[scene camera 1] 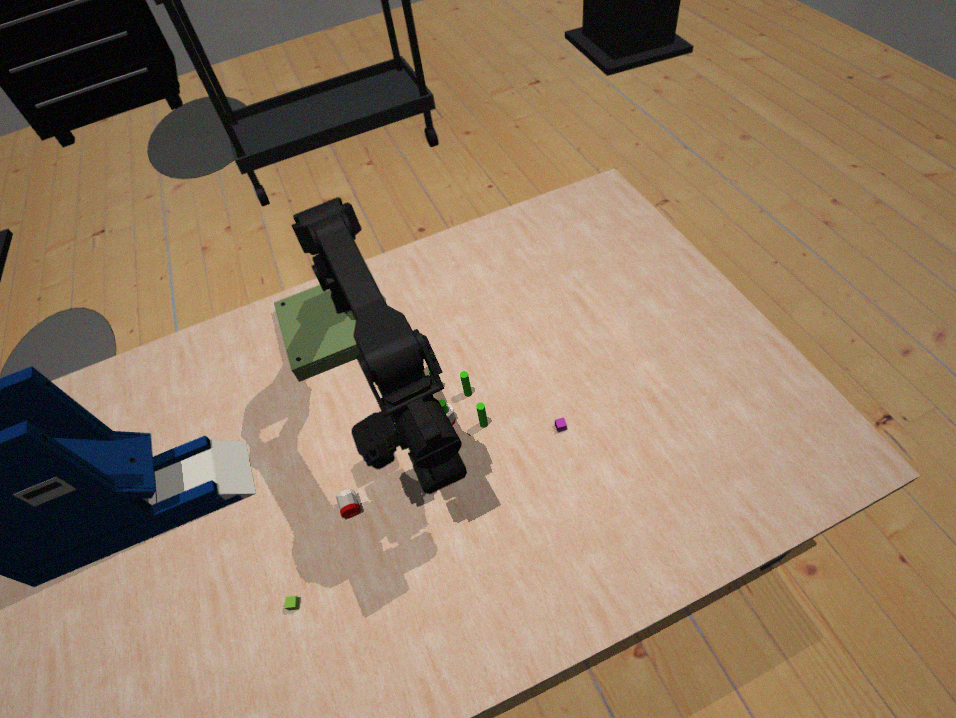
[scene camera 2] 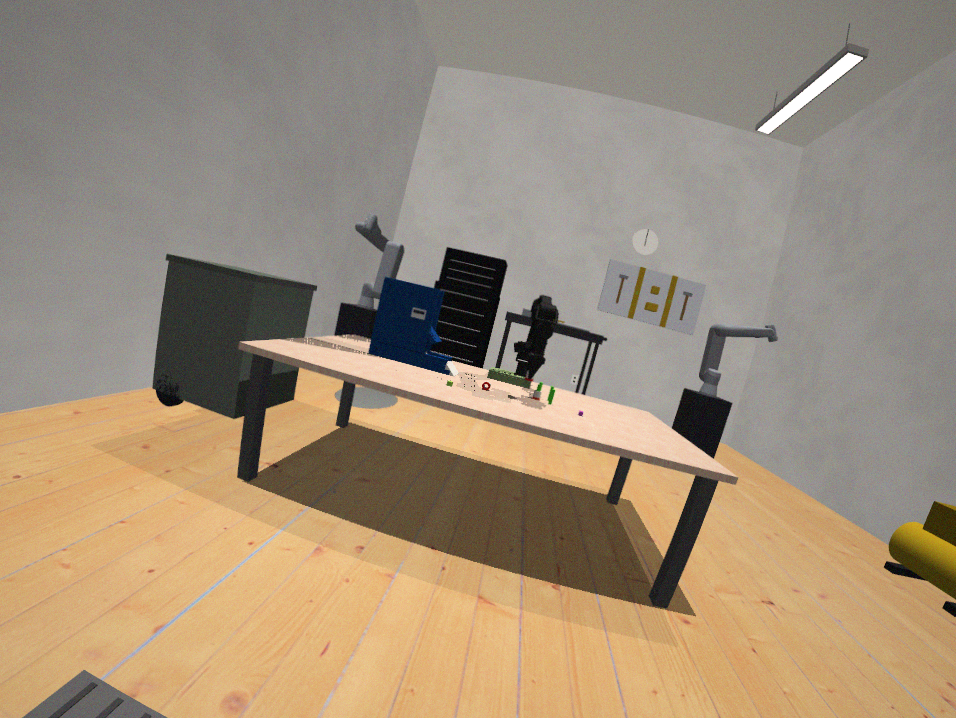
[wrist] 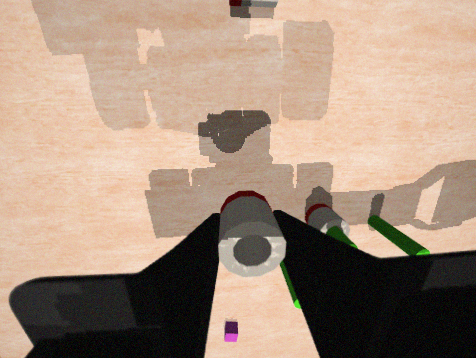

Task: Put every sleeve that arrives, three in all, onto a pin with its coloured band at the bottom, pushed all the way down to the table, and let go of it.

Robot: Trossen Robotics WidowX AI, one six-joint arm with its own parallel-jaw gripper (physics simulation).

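My gripper [wrist: 246,218] is shut on a grey-white sleeve [wrist: 251,229], held upright above the table with its red band at the bottom; the arm hides it in scene camera 1. A second sleeve [wrist: 320,218] [scene camera 1: 450,414] stands over a green pin [wrist: 342,237] [scene camera 1: 442,402], red band down, partly hidden. Green pins stand bare beside it: one pin [scene camera 1: 482,415] [scene camera 2: 551,394] [wrist: 291,286] and another pin [scene camera 1: 465,384] [wrist: 397,235]. A third sleeve [scene camera 1: 348,503] [scene camera 2: 486,385] [wrist: 257,3] lies on its side, red band towards the front in scene camera 1.
A blue dispenser [scene camera 1: 85,494] [scene camera 2: 404,324] with a white chute end [scene camera 1: 233,468] stands at the left. A green block [scene camera 1: 320,359] lies by the arm's base. A magenta cube [scene camera 1: 561,424] [scene camera 2: 581,412] [wrist: 231,331] and a lime cube [scene camera 1: 291,602] [scene camera 2: 449,383] lie on the table [scene camera 1: 656,347].
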